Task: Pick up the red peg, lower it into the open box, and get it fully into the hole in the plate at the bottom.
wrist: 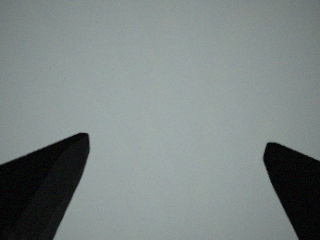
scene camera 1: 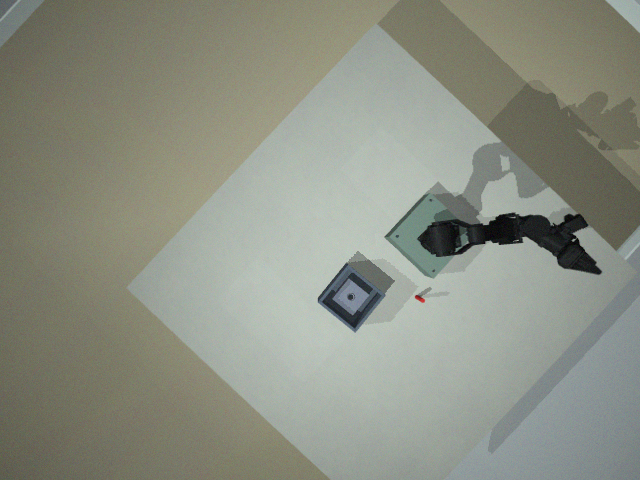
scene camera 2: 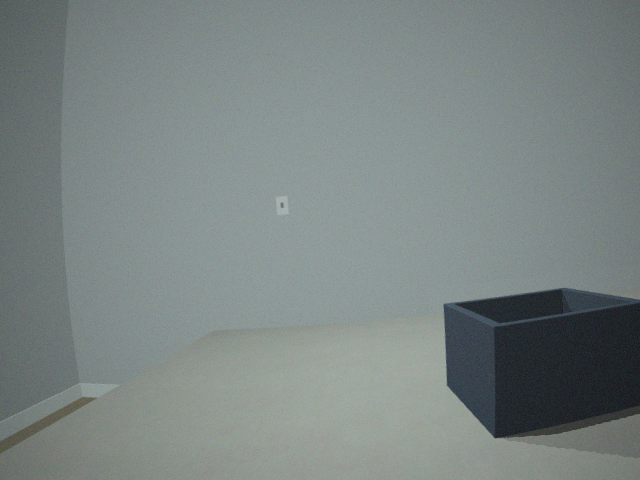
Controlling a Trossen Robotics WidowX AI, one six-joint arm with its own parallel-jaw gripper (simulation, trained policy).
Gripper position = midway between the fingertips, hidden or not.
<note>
In view: my gripper (scene camera 1: 598, 268) and a dark blue box (scene camera 2: 519, 363).
The dark blue box shows as well in scene camera 1 (scene camera 1: 354, 322). My gripper also shows in the wrist view (wrist: 177, 146). The wrist view misses the dark blue box: it is out of frame.
</note>
